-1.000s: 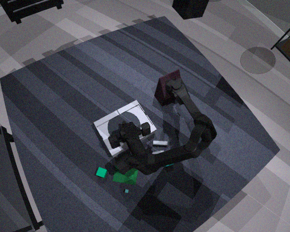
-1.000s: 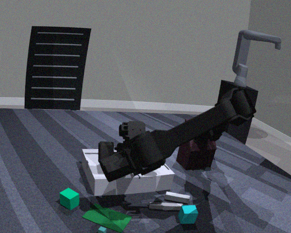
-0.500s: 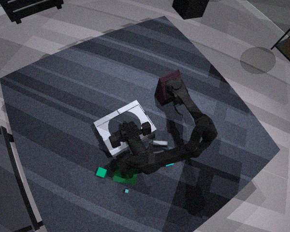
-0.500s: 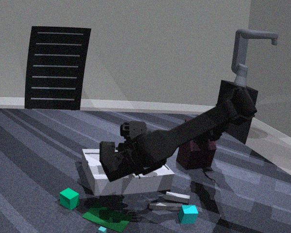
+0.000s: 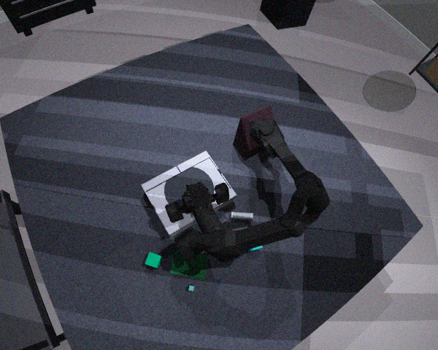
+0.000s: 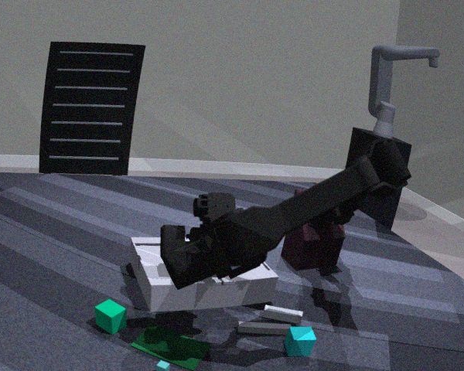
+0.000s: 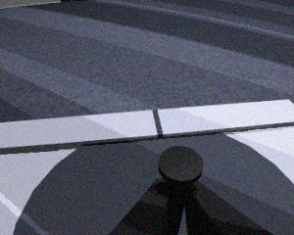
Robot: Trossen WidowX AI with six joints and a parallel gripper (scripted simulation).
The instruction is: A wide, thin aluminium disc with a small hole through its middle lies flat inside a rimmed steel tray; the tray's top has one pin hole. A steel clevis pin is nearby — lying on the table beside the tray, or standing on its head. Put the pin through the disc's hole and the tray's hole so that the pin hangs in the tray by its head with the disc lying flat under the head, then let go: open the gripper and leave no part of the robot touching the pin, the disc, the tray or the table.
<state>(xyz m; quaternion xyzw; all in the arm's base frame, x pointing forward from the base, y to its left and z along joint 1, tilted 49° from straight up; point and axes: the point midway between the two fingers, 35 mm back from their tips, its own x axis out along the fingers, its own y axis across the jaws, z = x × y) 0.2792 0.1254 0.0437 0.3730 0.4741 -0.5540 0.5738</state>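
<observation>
The clevis pin lies 10 mm below my gripper tip. Round my gripper tip: flat green sheet (90 mm ahead, 220 mm to the left, 90 mm below); then rimmed steel tray (10 mm to the left, 40 mm below); then dark aluminium disc (30 mm below).
</observation>
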